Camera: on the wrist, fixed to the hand. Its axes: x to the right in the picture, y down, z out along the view.
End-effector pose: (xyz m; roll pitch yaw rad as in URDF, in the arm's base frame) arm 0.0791 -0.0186 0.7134 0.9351 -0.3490 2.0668
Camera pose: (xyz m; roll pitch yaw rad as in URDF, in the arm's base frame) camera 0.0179 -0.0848 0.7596 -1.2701 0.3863 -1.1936
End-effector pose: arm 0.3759 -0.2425 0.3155 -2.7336 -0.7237 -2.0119
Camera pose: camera 0.2877 -0.1936 0.3054 2.4998 0.6319 1.2228
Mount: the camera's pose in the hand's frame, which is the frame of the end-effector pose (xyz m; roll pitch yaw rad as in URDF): -0.0116 0.0936 -0.0370 -0.2941 0.1120 3.1080
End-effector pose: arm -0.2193 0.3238 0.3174 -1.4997 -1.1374 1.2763
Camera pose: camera -0.1665 0.3937 0.2666 1.4633 1.1647 -1.5854
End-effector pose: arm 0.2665 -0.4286 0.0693 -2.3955 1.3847 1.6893
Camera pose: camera 0.3642 -0.4551 0.0740 1.4375 -1.4095 -0.7772
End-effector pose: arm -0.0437 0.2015 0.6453 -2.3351 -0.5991 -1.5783
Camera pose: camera -0.1353 0.1881 0.6041 2.1086 0.5423 1.6847
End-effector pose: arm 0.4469 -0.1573 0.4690 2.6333 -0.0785 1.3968
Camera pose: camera 0.5066 -0.1857 0.5457 -2.9261 -0.0357 -1.7700
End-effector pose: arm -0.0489 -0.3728 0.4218 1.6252 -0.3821 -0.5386
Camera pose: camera -0.0724 -0.3217 0.5061 -1.9587 0.3403 2.4863
